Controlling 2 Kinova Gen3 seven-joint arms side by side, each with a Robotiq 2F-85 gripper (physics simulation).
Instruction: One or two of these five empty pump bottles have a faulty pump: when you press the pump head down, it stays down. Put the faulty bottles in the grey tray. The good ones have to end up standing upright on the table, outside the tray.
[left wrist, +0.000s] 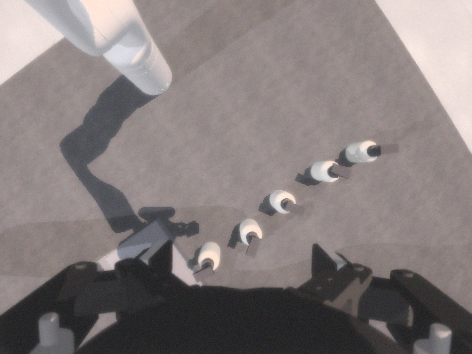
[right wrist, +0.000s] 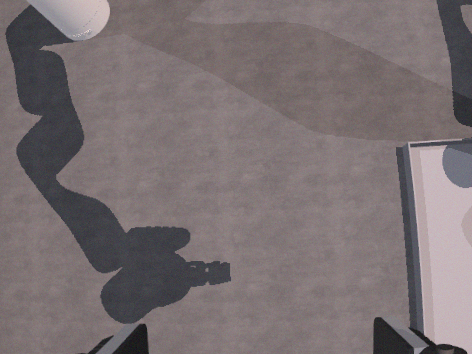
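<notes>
Five white pump bottles with dark pump heads stand upright in a slanting row in the left wrist view: one at the far right, then a second, a third, a fourth and a fifth at the lower left. The tray is partly hidden behind a left finger in the left wrist view; part of it shows at the right edge of the right wrist view. My left gripper is open, high above the table. My right gripper is open above the table, left of the tray.
A white arm reaches in at the upper left of the left wrist view. A white arm part shows at the upper left of the right wrist view. Dark arm shadows fall on the grey table.
</notes>
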